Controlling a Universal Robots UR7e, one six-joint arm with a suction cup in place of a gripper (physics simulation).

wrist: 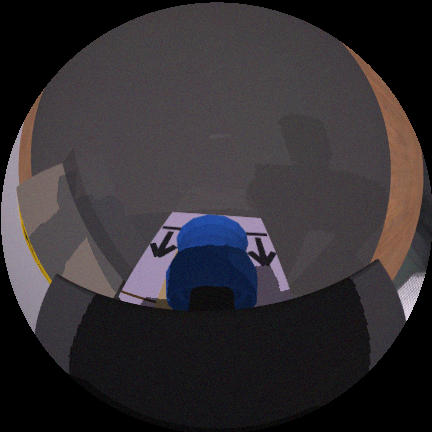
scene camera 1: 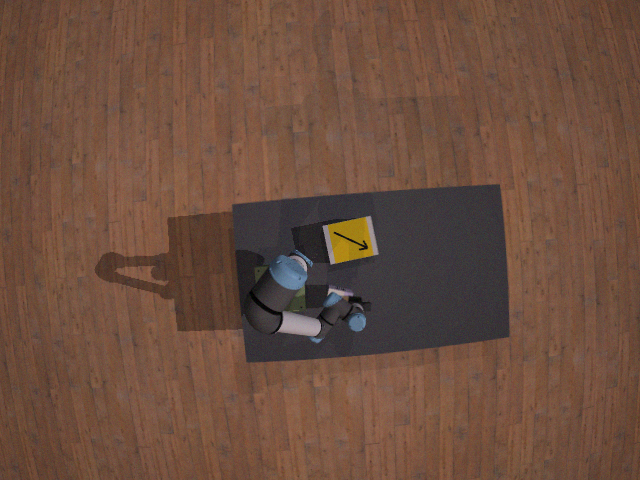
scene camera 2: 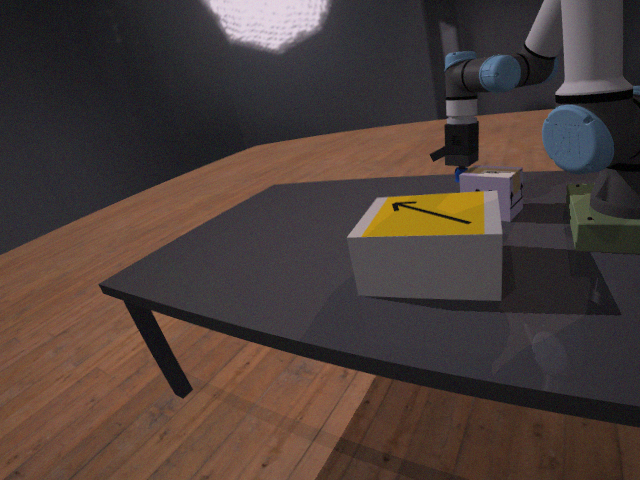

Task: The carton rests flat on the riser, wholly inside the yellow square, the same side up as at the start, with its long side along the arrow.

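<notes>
The carton [scene camera 2: 491, 190] [wrist: 146, 270] is a small pale lilac box. It stands on the dark table [scene camera 1: 437, 286] [scene camera 2: 247, 248] just behind the riser, not on it. The riser [scene camera 2: 428, 271] [scene camera 1: 373, 236] is a white block. Its top bears the yellow square [scene camera 1: 347, 253] [scene camera 2: 413, 226] with a black arrow. My blue suction cup [scene camera 2: 459, 172] [wrist: 212, 238] hangs at the carton's far top edge, over a lilac face with two black arrows. It holds nothing.
The arm's base stands on a green plate [scene camera 1: 296, 305] at the table's left end, close to the carton and riser. The arm's elbow and wrist [scene camera 1: 356, 320] hang over the carton. Wooden floor surrounds the table.
</notes>
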